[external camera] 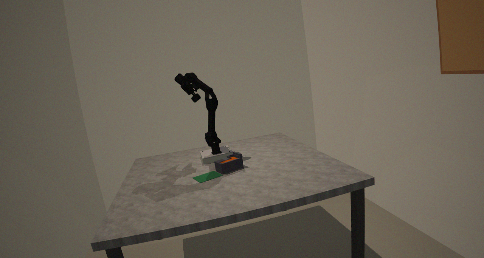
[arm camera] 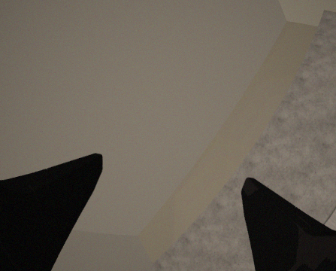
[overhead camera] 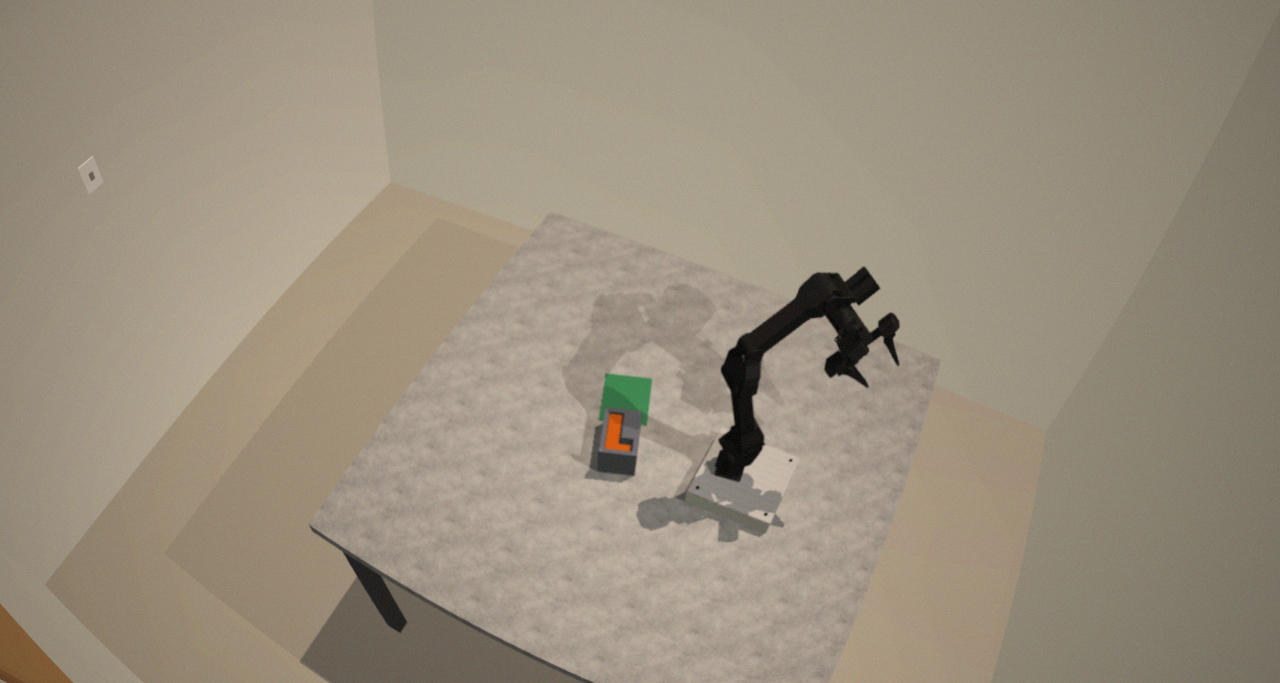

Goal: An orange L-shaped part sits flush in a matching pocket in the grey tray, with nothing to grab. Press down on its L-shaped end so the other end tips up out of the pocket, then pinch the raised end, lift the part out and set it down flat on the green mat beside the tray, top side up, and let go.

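The orange L-shaped part is 54 cm ahead of my gripper tip, 7 cm to the left of it and 40 cm below it. Round my gripper tip: green mat: 58 cm ahead, 10 cm to the right, 46 cm below.
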